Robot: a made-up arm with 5 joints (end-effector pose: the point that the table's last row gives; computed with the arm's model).
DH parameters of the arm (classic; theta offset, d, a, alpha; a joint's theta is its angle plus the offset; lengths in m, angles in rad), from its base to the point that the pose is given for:
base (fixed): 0.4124 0 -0.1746 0
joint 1: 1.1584 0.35 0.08 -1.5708
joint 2: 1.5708 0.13 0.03 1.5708
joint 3: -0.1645 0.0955 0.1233 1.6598
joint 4: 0 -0.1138 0.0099 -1.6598
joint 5: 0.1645 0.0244 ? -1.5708
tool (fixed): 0 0.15 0 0
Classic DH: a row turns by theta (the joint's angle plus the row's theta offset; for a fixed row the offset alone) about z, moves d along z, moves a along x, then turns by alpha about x.
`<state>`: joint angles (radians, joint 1 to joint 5).
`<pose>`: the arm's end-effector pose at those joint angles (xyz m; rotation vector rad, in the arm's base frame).
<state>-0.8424 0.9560 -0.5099 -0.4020 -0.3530</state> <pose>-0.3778 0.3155 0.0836 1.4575 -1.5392 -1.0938</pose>
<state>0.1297 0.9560 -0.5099 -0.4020 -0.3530</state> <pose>-0.6012 -0.0327 0.0836 1.8710 -0.6338 -0.4888</pose>
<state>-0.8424 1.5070 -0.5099 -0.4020 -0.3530</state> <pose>-0.4835 0.2213 0.1157 0.9189 -1.3543 -0.9743</pose>
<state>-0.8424 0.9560 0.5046 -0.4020 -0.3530</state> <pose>-0.1572 0.4486 0.2624 0.7371 -1.7027 -2.1596</pose>
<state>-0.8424 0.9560 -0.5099 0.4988 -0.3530</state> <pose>-0.4875 0.2336 0.2494 2.3654 -0.9261 -1.3678</pose>
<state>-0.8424 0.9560 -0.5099 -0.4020 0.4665</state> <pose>-0.1358 0.3092 0.1789 1.0380 -2.0611 -1.8246</pose>
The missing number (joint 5, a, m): -0.29
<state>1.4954 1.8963 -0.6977 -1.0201 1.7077</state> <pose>-0.2184 0.0501 0.2012 2.5620 -1.3272 -0.3434</pose>
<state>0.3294 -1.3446 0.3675 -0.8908 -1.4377</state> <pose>-0.7845 -0.0762 0.4040 -2.5836 -0.8524 0.7036</pose>
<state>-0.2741 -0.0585 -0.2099 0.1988 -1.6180</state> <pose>-0.5018 0.2946 -0.0519 -2.8772 0.3371 -0.4502</pose>
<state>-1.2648 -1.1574 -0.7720 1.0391 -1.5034</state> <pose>0.3359 0.3408 0.3511 -0.9797 0.5850 -2.0819</pose>
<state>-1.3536 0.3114 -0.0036 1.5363 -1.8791</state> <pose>0.0580 0.4537 0.0418 -1.6781 1.2312 -1.2795</pose>
